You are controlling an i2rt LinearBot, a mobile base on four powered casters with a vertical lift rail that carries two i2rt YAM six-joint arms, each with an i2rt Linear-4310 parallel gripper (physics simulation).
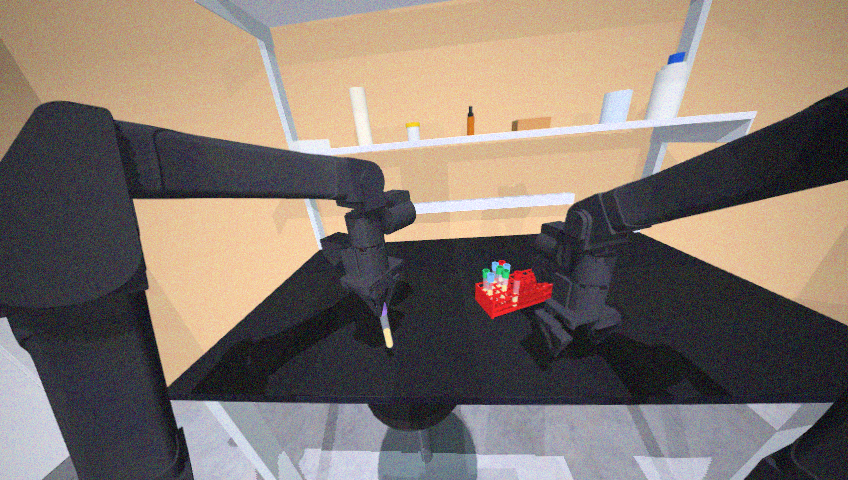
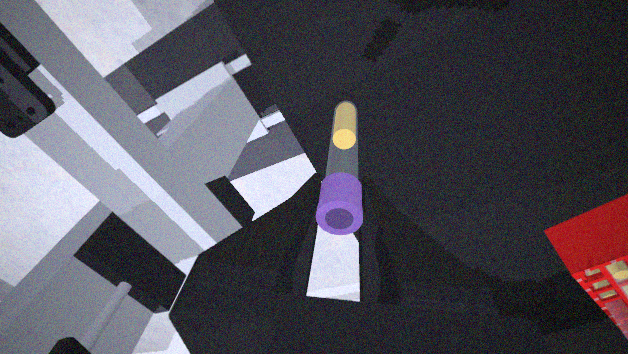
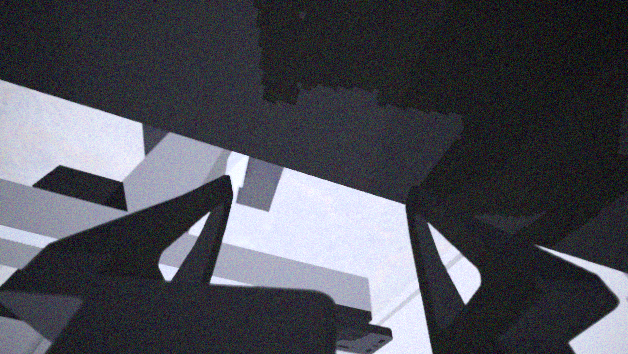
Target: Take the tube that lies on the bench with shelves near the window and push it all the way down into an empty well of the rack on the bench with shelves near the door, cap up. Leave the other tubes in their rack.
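Frame: origin at the left arm's base, x ahead, y left, z up, level; metres.
Seen in the pictures: left gripper, fingertip midpoint: (image 1: pixel 381 312) (image 2: pixel 341 185); right gripper, fingertip midpoint: (image 1: pixel 572 348) (image 3: pixel 319 190).
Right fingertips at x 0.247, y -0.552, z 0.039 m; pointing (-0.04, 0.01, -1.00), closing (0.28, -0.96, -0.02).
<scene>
Pixels of each thing's top centre, then the offset from my right fingertips to it. "spot": a spot on its surface instead. Level surfaces: height alone.
- purple-capped tube, middle of its top: (image 2: pixel 338 222) (image 1: pixel 381 304) dx +0.027, dy +0.358, dz +0.097 m
- red rack, middle of its top: (image 1: pixel 514 283) dx +0.230, dy +0.034, dz -0.012 m
- black bench top, its level: dz -0.069 m
- round dark stool, middle of its top: (image 1: pixel 413 363) dx +0.222, dy +0.358, dz -0.323 m
- white cylinder, surface spot: (image 1: pixel 360 115) spot: dx +0.530, dy +0.482, dz +0.484 m
- orange bottle, surface spot: (image 1: pixel 470 123) spot: dx +0.538, dy +0.112, dz +0.428 m
- brown box, surface spot: (image 1: pixel 533 123) spot: dx +0.565, dy -0.108, dz +0.411 m
- blue-capped bottle, surface spot: (image 1: pixel 666 92) spot: dx +0.524, dy -0.489, dz +0.464 m
My left gripper (image 1: pixel 383 305) (image 2: pixel 341 185) is shut on the purple-capped tube (image 1: pixel 387 336) (image 2: pixel 344 125) at its cap. The tube hangs over the black bench, cap up and slightly tilted, with yellow content at its lower end. The red rack (image 1: pixel 483 300) (image 2: pixel 585 227) stands to the right of it, holding several tubes with green, blue and red caps (image 1: pixel 498 270). Most tubes are in its left part; openings show in its right part. My right gripper (image 1: pixel 548 330) (image 3: pixel 319 190) is open and empty, low over the bench just right of and in front of the rack.
The black bench top (image 1: pixel 452 368) (image 3: pixel 125 60) ends at a front edge. A round dark stool (image 1: pixel 416 414) stands below that edge. Behind, a shelf (image 1: pixel 440 142) carries a white cylinder (image 1: pixel 360 115), an orange bottle (image 1: pixel 470 123), a brown box (image 1: pixel 533 123) and a blue-capped bottle (image 1: pixel 666 92).
</scene>
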